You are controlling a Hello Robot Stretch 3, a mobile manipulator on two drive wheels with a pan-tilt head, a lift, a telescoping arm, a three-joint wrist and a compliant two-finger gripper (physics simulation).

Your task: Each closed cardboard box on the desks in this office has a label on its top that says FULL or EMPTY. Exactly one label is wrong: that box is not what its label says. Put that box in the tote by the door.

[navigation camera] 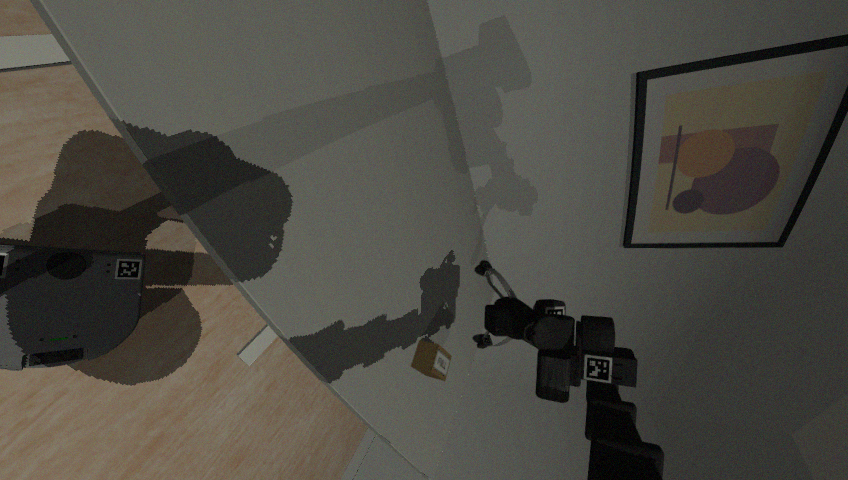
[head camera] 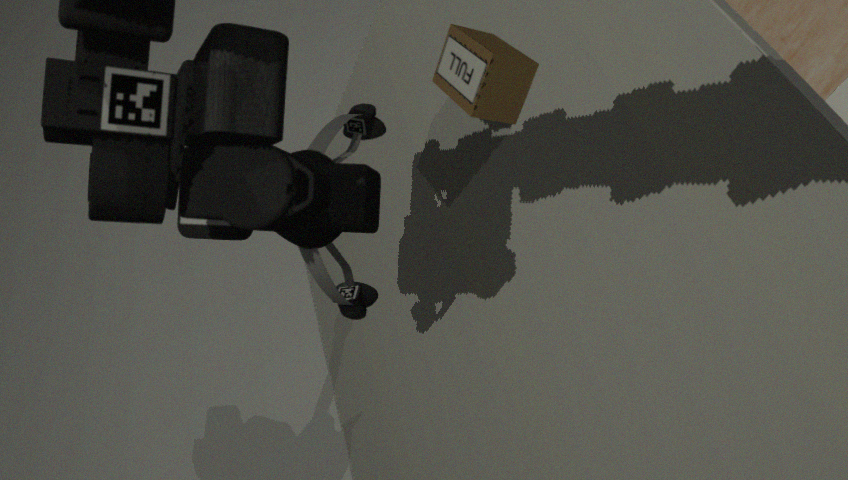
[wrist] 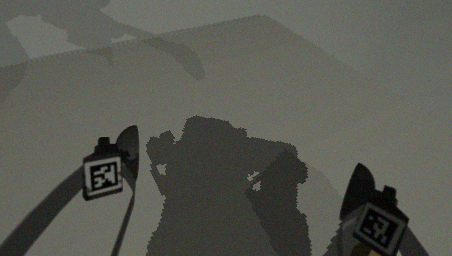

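Seen in the pictures: gripper, between the fingertips: (navigation camera: 480, 302); robot's base, origin of its link: (navigation camera: 68, 264).
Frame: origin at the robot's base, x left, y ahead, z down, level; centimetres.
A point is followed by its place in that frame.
Observation:
A closed brown cardboard box (head camera: 509, 77) @[x -50.1, y -14.6, z -97.6 cm] (navigation camera: 427, 359) @[x -50.3, y -14.1, z -98.4 cm] stands on the grey desk (head camera: 624, 333) @[x -37.5, y 6.4, z -95.1 cm] (navigation camera: 357, 237) @[x -31.0, y 10.0, z -95.1 cm] (wrist: 65, 105). Its white label reads FULL, upside down in the head view. My gripper (head camera: 361, 211) @[x -60.1, y -2.1, z -106.6 cm] (navigation camera: 482, 303) @[x -60.1, y -2.1, z -106.6 cm] (wrist: 240, 163) @[x -60.1, y -2.1, z -106.6 cm] is open and empty, its fingers wide apart. In the head view the box is up and to the right of the gripper, apart from it. In the wrist view a small brown patch shows at the bottom edge behind the right finger; too little of it shows to name it surely. The tote does not show.
The desk's front edge runs diagonally past the wooden floor (head camera: 797, 35) @[x -79.6, y -48.2, z -0.1 cm] (navigation camera: 238, 416) @[x -55.2, y -67.2, z 0.0 cm]. My base (navigation camera: 77, 315) @[x -3.1, y -13.1, z -16.0 cm] is at the left of the navigation view. A framed picture (navigation camera: 720, 154) @[x -85.8, y 37.8, z -165.9 cm] hangs on the wall (navigation camera: 714, 315) @[x -131.4, y -9.8, z -181.6 cm] beyond the desk. Arm shadows cross the desk.

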